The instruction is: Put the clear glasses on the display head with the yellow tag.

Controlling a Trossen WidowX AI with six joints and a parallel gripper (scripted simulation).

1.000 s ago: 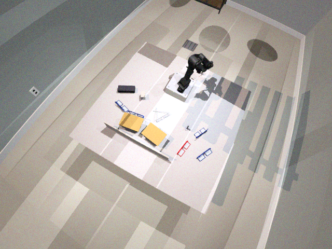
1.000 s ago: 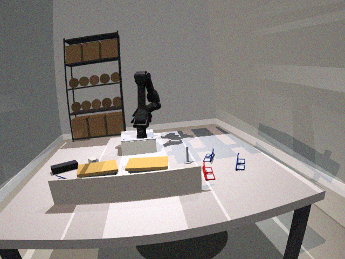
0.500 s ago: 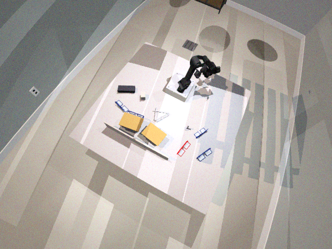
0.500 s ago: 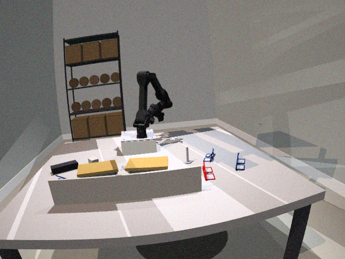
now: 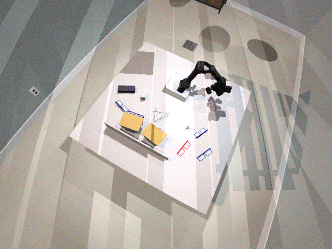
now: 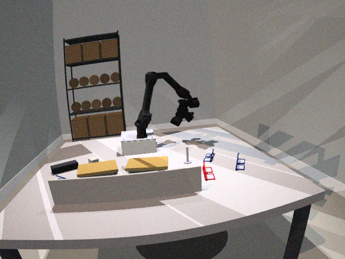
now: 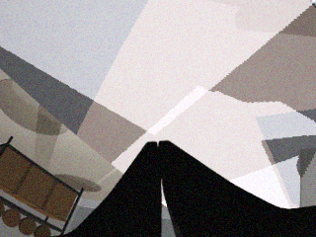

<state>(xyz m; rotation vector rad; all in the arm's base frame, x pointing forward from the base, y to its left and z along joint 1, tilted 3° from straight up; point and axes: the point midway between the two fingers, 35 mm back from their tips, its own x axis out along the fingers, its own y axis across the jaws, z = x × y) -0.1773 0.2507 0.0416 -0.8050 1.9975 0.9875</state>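
Now: the metal post 47 cm ahead of my gripper tip, 8 cm below it and 2 cm to the right of it. The rest, counted from my gripper tip: long white panel: 81 cm ahead, 33 cm to the right, 5 cm below; then cream cube: 53 cm to the right, 40 cm ahead, 8 cm below; then dark box: 70 cm to the right, 42 cm ahead, 9 cm below.
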